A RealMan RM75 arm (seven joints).
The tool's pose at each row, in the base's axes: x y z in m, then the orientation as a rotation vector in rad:
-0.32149 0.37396 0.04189 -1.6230 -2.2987 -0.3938
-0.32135 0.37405 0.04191 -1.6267 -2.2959 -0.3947
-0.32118 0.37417 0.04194 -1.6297 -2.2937 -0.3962
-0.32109 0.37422 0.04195 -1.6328 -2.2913 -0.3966
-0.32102 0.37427 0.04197 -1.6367 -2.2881 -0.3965
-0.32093 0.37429 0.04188 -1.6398 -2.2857 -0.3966
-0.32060 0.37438 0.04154 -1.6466 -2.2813 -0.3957
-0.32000 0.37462 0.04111 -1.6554 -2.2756 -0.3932
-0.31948 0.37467 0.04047 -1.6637 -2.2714 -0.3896
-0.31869 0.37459 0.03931 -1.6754 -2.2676 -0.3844
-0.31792 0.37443 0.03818 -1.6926 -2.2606 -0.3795
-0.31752 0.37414 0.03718 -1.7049 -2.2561 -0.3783
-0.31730 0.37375 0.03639 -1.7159 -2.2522 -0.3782
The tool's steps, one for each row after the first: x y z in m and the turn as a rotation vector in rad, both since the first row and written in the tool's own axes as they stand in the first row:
0.00004 0.00016 0.00000 -0.0011 0.0003 0.0031
0.00010 0.00036 0.00001 -0.0026 0.0007 0.0054
0.00012 0.00047 0.00001 -0.0033 0.0009 0.0081
0.00015 0.00055 0.00001 -0.0038 0.0011 0.0116
0.00010 0.00064 0.00009 -0.0043 0.0012 0.0142
-0.00006 0.00096 0.00041 -0.0051 0.0004 0.0198
-0.00021 0.00158 0.00085 -0.0052 -0.0009 0.0272
-0.00058 0.00206 0.00141 -0.0050 -0.0034 0.0337
-0.00136 0.00272 0.00238 -0.0053 -0.0084 0.0418
-0.00219 0.00334 0.00329 -0.0070 -0.0141 0.0541
-0.00296 0.00357 0.00406 -0.0099 -0.0179 0.0623
-0.00368 0.00361 0.00461 -0.0132 -0.0211 0.0694

